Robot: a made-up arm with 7 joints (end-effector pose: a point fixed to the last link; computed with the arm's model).
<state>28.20 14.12 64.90 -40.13 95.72 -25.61 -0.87</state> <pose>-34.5 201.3 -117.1 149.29 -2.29 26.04</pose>
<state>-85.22 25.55 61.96 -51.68 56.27 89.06 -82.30</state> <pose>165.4 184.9 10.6 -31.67 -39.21 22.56</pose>
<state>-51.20 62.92 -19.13 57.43 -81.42 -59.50 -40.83</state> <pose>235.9 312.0 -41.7 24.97 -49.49 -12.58</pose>
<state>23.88 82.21 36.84 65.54 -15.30 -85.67 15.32</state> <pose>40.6 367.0 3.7 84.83 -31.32 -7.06</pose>
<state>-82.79 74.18 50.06 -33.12 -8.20 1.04 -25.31</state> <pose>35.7 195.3 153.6 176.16 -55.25 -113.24</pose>
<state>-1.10 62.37 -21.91 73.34 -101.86 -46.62 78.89</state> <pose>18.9 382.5 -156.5 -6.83 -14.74 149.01</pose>
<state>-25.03 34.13 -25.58 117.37 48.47 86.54 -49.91</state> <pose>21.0 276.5 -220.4 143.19 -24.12 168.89</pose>
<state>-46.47 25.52 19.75 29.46 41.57 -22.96 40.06</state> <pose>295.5 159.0 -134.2 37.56 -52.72 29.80</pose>
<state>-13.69 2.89 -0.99 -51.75 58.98 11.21 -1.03</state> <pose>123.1 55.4 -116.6 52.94 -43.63 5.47</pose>
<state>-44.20 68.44 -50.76 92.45 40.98 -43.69 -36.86</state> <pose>155.1 358.8 -136.3 -163.23 64.05 109.97</pose>
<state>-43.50 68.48 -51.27 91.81 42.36 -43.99 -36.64</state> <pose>152.4 358.6 -138.8 -158.89 63.11 112.72</pose>
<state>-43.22 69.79 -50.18 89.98 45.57 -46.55 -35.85</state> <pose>150.8 358.7 -135.3 -154.59 63.69 113.70</pose>
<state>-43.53 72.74 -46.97 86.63 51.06 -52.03 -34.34</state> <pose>150.5 358.7 -123.3 -150.12 66.16 112.79</pose>
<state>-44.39 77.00 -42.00 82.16 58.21 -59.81 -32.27</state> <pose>150.3 358.3 -102.5 -145.95 69.66 110.27</pose>
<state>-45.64 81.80 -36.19 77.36 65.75 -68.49 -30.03</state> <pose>148.7 357.1 -75.9 -142.86 72.93 106.60</pose>
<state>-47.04 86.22 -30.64 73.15 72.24 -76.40 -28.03</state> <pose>145.5 355.2 -48.9 -141.97 75.20 102.01</pose>
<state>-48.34 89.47 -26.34 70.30 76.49 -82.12 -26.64</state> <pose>142.1 353.2 -27.4 -144.42 76.57 96.13</pose>
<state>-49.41 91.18 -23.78 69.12 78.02 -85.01 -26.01</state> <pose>140.6 351.7 -14.7 -151.26 77.45 87.90</pose>
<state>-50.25 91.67 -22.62 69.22 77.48 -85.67 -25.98</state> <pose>141.4 350.9 -9.4 -161.74 77.91 77.43</pose>
